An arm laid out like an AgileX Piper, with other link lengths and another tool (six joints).
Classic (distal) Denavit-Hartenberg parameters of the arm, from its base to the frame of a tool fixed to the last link. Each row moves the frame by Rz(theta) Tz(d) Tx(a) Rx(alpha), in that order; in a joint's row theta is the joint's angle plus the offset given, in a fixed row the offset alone. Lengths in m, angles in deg.
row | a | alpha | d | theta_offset
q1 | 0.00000 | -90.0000 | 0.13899 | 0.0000
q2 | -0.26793 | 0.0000 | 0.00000 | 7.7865
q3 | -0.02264 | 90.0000 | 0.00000 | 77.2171
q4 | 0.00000 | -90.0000 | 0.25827 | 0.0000
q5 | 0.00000 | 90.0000 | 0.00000 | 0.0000
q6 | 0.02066 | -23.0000 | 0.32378 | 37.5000
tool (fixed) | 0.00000 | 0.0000 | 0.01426 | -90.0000
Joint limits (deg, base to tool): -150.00..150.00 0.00..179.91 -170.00..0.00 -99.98..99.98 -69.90..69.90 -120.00..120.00
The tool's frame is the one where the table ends.
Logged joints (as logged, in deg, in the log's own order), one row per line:
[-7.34, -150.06, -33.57, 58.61, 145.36, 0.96]
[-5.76, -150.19, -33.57, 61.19, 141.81, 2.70]
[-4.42, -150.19, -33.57, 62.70, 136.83, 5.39]
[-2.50, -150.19, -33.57, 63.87, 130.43, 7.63]
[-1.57, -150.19, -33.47, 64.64, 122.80, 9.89]
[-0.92, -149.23, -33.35, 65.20, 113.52, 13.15]
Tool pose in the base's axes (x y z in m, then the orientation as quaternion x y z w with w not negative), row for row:
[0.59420, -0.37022, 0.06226, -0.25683, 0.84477, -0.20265, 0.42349]
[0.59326, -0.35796, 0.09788, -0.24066, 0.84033, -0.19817, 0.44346]
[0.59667, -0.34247, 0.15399, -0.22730, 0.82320, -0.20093, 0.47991]
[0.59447, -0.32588, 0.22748, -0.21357, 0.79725, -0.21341, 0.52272]
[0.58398, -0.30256, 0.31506, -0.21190, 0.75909, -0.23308, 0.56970]
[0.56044, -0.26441, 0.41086, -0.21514, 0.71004, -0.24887, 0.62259]
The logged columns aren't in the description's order. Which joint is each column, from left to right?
Columns, left to right: q6, q3, q1, q5, q2, q4.
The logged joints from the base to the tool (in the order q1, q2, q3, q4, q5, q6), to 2 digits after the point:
[-33.57, 145.36, -150.06, 0.96, 58.61, -7.34]
[-33.57, 141.81, -150.19, 2.70, 61.19, -5.76]
[-33.57, 136.83, -150.19, 5.39, 62.70, -4.42]
[-33.57, 130.43, -150.19, 7.63, 63.87, -2.50]
[-33.47, 122.80, -150.19, 9.89, 64.64, -1.57]
[-33.35, 113.52, -149.23, 13.15, 65.20, -0.92]

